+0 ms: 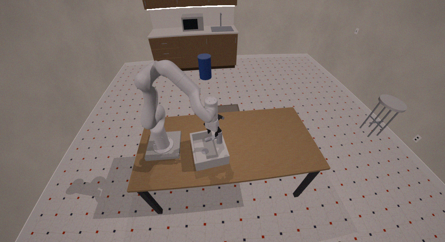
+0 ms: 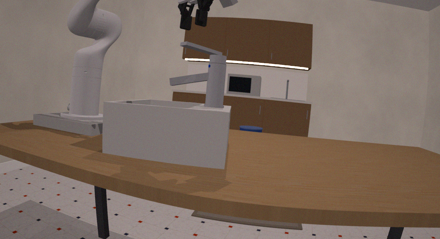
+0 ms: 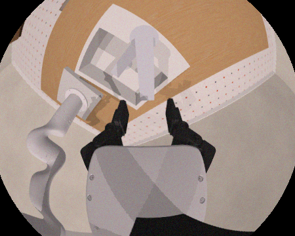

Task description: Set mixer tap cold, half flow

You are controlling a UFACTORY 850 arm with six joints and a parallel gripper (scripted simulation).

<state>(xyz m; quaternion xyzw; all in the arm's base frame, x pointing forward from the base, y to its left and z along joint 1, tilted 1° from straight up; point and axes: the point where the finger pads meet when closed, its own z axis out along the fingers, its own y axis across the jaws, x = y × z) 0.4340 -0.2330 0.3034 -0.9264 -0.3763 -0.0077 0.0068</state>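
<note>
The flat lever lies 30 mm ahead of my hand, 30 mm to the left of it and 70 mm below it. Also, from my hand: white sink basin 50 mm behind, 70 mm to the left, 300 mm below.
</note>
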